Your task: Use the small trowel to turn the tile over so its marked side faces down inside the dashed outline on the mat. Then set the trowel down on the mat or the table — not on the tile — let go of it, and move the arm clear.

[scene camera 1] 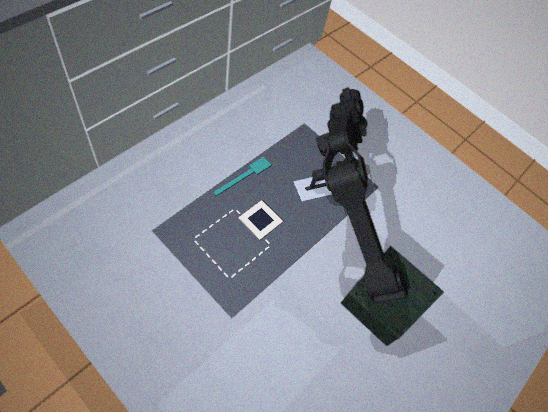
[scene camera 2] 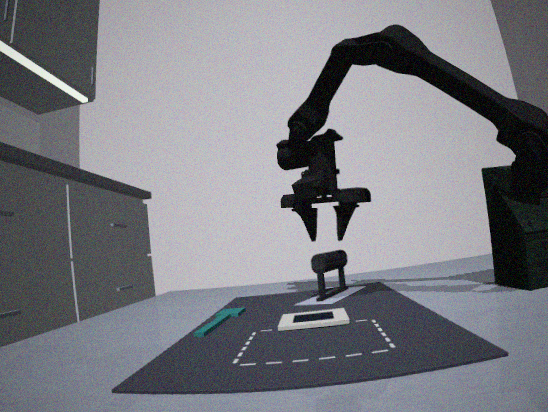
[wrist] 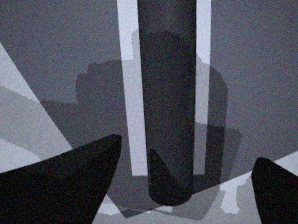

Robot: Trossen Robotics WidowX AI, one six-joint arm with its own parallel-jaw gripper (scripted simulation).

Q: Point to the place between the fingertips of my gripper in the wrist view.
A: At 187,155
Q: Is my gripper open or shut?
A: Open.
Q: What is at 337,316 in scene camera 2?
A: A white tile.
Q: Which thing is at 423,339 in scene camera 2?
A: A dark mat.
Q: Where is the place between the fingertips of my gripper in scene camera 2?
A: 326,241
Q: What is my gripper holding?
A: Nothing.
